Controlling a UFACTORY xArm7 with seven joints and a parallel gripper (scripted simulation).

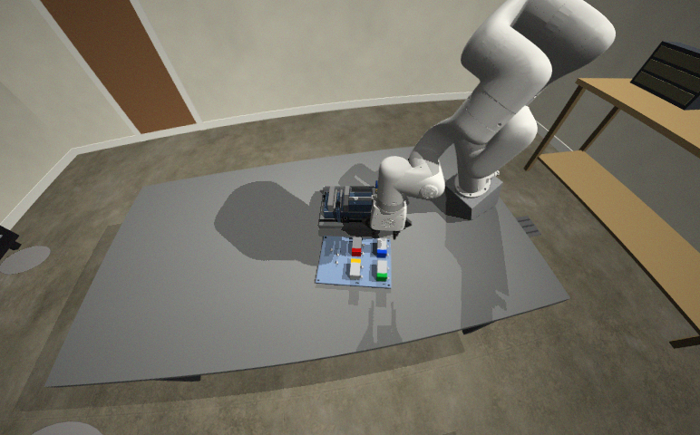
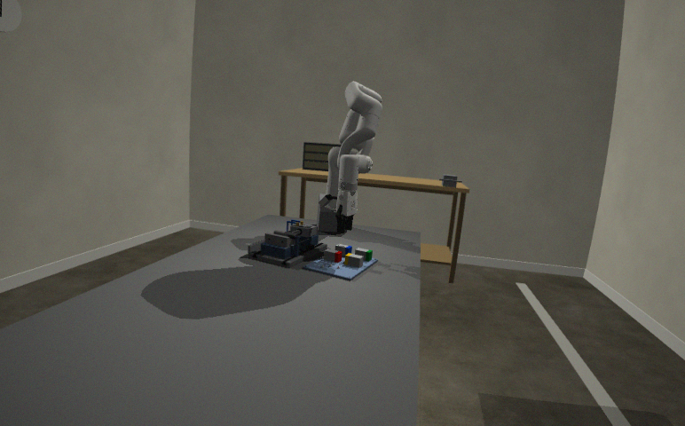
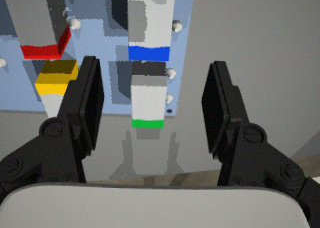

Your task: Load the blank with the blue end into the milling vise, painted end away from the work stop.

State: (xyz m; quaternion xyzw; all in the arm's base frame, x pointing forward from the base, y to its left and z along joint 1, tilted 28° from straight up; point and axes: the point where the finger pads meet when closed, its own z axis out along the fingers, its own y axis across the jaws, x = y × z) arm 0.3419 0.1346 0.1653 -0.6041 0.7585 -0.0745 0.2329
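Now: the blue-ended blank 100 mm below my hand. The rest, counted from my hand: yellow-ended blank: 110 mm ahead, 100 mm below, 70 mm to the left; red-ended blank: 100 mm below, 90 mm ahead, 10 mm to the right; green-ended blank: 100 mm below, 90 mm to the left, 20 mm ahead.
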